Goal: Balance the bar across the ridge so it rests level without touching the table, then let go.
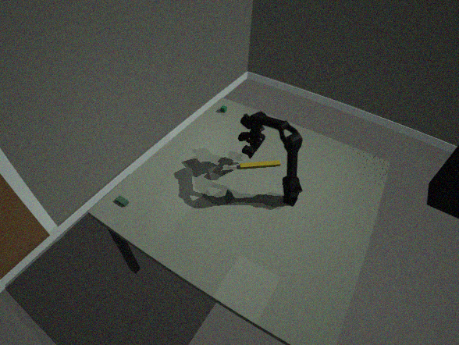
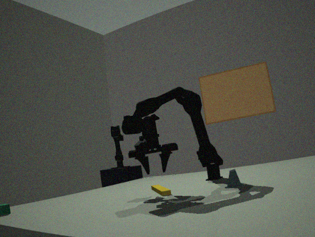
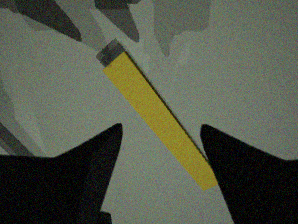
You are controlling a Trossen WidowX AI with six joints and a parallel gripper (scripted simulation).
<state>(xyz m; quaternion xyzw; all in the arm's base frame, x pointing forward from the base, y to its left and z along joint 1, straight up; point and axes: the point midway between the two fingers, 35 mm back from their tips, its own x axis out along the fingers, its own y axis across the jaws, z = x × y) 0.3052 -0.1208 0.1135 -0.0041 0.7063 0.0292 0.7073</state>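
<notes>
Now: gripper tip 70 mm above the yellow bar, 50 mm past it and 20 mm to the left of it. Round my gripper tip: grey-green block (620 mm to the left, 430 mm ahead, 70 mm below); then green cube (430 mm ahead, 380 mm to the right, 60 mm below).
</notes>
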